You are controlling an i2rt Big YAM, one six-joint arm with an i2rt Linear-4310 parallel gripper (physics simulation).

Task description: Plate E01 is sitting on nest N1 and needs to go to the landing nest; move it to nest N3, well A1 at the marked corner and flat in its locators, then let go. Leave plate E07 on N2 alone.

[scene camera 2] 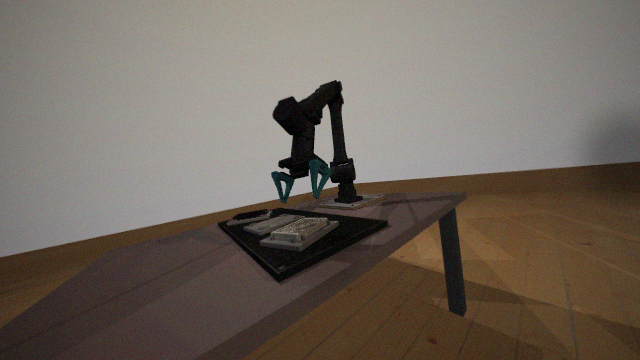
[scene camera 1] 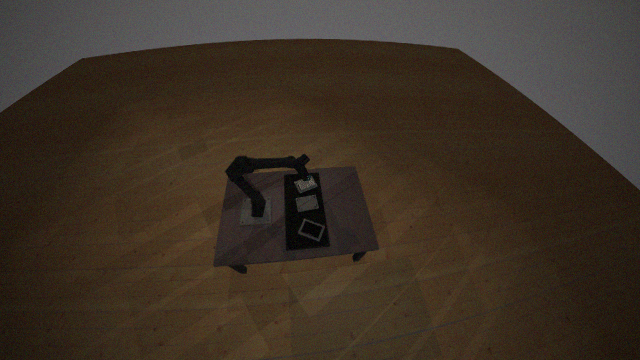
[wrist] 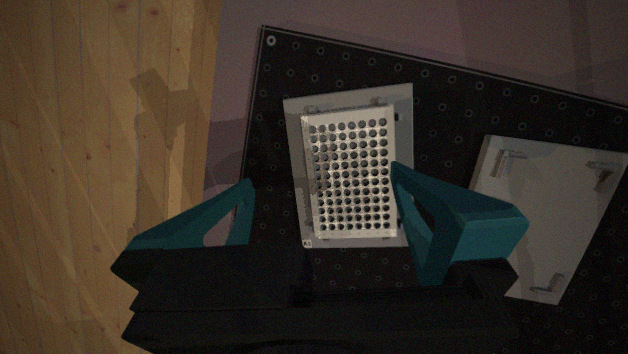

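Observation:
A pale many-well plate (scene camera 1: pixel 305 184) (scene camera 2: pixel 302 227) (wrist: pixel 352 175) sits on a grey nest (scene camera 2: pixel 285 246) (wrist: pixel 405 135) at one end of the black board. The nest's A1 label (wrist: pixel 307 243) shows at its lower left corner in the wrist view. The middle grey nest (scene camera 1: pixel 306 203) (scene camera 2: pixel 272 224) (wrist: pixel 545 215) has bare corner locators. A third grey nest (scene camera 1: pixel 308 236) has a dark rectangle inside its border, possibly a dark plate. Plate and nest numbers are unreadable. My gripper (scene camera 1: pixel 308 178) (scene camera 2: pixel 300 199) (wrist: pixel 318 177) is open and empty above the board; in the wrist view its right fingertip lies at the plate's right edge.
The black perforated board (scene camera 1: pixel 294 242) (scene camera 2: pixel 350 227) (wrist: pixel 440 120) lies on the purplish table (scene camera 1: pixel 350 210) (scene camera 2: pixel 150 280) (wrist: pixel 350 20). The arm's base plate (scene camera 1: pixel 245 217) (scene camera 2: pixel 370 201) stands beside the board. The table's edge and wooden floor (wrist: pixel 100 150) show left of the plate in the wrist view.

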